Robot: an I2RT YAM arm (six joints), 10 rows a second.
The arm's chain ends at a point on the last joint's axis. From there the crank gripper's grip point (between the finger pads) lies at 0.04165 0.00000 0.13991 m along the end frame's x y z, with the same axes.
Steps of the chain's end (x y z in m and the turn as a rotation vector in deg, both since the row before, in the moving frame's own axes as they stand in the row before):
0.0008, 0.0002, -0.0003, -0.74, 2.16, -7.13
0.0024, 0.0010, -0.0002, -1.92, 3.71, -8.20
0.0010, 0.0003, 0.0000, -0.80, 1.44, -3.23
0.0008, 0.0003, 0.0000, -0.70, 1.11, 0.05
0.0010, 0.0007, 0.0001, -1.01, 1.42, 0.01
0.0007, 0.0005, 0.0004, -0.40, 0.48, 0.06
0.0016, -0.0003, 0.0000, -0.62, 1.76, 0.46
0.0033, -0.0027, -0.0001, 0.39, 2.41, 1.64
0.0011, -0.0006, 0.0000, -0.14, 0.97, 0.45
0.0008, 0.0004, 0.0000, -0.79, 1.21, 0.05
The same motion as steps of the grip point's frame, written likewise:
0.0058, -0.0035, -0.0019, -0.74, 2.16, -7.13
0.0112, -0.0010, -0.0032, -1.92, 3.71, -8.20
0.0045, -0.0002, -0.0011, -0.80, 1.44, -3.23
0.0035, 0.0020, -0.0008, -0.70, 1.11, 0.05
0.0045, 0.0032, -0.0010, -1.01, 1.42, 0.01
0.0019, 0.0015, 0.0000, -0.40, 0.48, 0.06
0.0059, 0.0016, -0.0014, -0.62, 1.76, 0.46
0.0091, -0.0024, -0.0020, 0.39, 2.41, 1.64
0.0035, 0.0001, -0.0007, -0.14, 0.97, 0.45
0.0037, 0.0024, -0.0009, -0.79, 1.21, 0.05

